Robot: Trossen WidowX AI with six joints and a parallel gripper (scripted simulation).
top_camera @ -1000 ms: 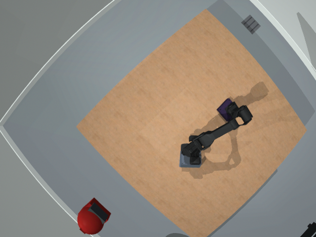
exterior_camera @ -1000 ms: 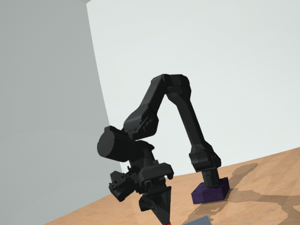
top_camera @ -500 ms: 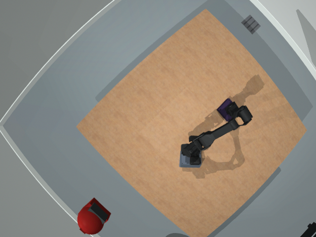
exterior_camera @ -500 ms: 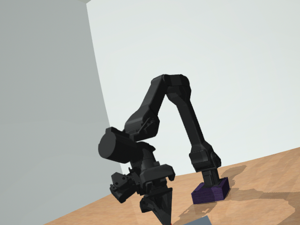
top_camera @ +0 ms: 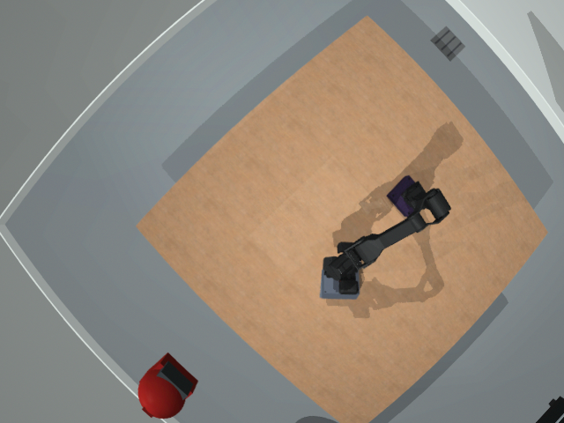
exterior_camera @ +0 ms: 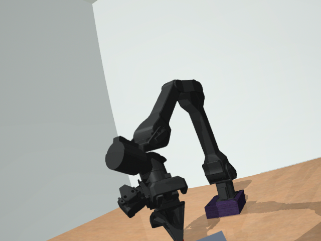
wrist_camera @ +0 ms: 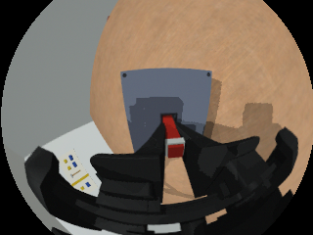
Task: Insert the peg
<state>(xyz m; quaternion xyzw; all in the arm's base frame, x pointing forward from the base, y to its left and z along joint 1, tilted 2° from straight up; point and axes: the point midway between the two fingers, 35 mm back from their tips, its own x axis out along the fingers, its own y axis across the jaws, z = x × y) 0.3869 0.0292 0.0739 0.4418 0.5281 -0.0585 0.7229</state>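
Right now the red peg is 1 cm to the right of my gripper tip, 1 cm behind it and 1 cm above it. From my gripper tip the other things lie so: panel: 4 cm below, 2 cm to the left, 2 cm ahead.
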